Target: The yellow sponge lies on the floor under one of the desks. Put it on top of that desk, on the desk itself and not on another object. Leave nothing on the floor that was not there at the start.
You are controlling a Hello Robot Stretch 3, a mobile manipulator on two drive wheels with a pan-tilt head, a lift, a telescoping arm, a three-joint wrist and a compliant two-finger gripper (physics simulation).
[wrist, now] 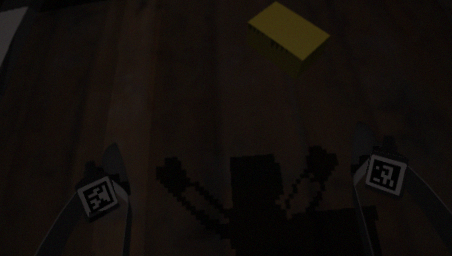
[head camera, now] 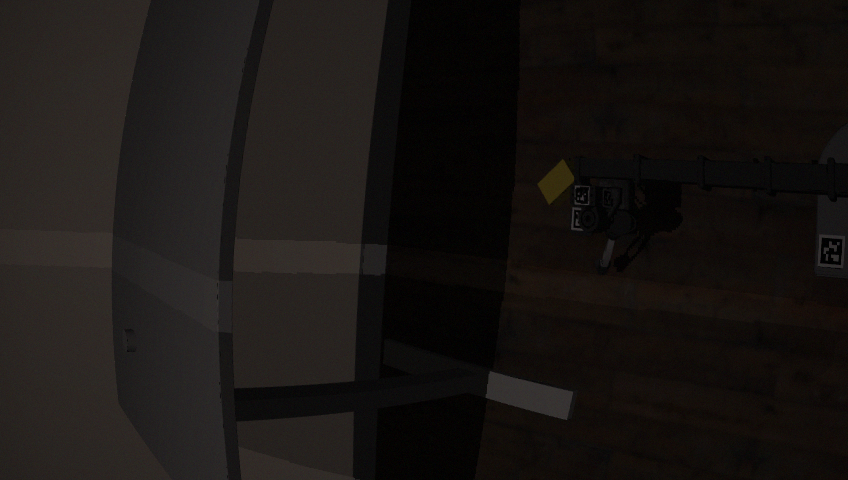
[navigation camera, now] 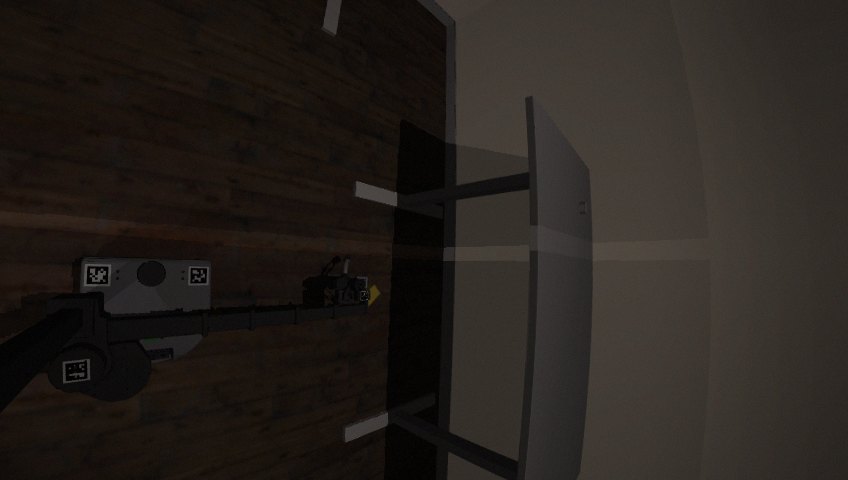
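Where they show: gripper, fingertip midpoint: [wrist: 236, 152]; robot's base, origin of the base link: [navigation camera: 151, 272].
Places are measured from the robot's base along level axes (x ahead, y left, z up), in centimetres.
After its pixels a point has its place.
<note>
The yellow sponge [head camera: 555, 183] @[z 4.5, x -11.0, y -92.1 cm] [navigation camera: 374, 295] @[z 4.6, x -11.5, y -94.0 cm] [wrist: 290, 35] @[z 4.6, x -11.4, y -90.5 cm] lies flat on the floor. In the head view it is beside the arm's end, and the wrist parts cover its right corner. In the wrist view it is at the top, right of centre, beyond the fingertips and apart from them. My gripper [wrist: 236, 152] @[z 11.4, x -2.4, y -72.9 cm] is open, with its fingers wide apart and no object between them. The desk [head camera: 172, 148] @[z 95.1, x -10.0, y -103.4 cm] [navigation camera: 559, 267] @[z 95.1, x 4.5, y -97.2 cm] has a grey top, high above the floor, at the left of the head view and the right of the navigation view.
A small object [head camera: 128, 340] @[z 97.1, x 28.7, y -127.2 cm] [navigation camera: 582, 207] @[z 96.6, x 28.9, y -127.2 cm] is on the desk top near its far edge. Pale desk feet [head camera: 529, 394] @[z 2.5, x 41.2, y -95.5 cm] [navigation camera: 374, 193] @[z 2.6, x 41.7, y -93.8 cm] [navigation camera: 365, 427] @[z 2.6, x -82.3, y -89.5 cm] reach out over the floor. Another pale foot [navigation camera: 331, 14] @[z 2.5, x 133.9, y -58.3 cm] shows at the top. My arm [head camera: 672, 172] @[z 41.8, x -10.1, y -41.6 cm] [navigation camera: 226, 321] @[z 42.3, x -10.1, y -16.4 cm] is extended towards the desk.
</note>
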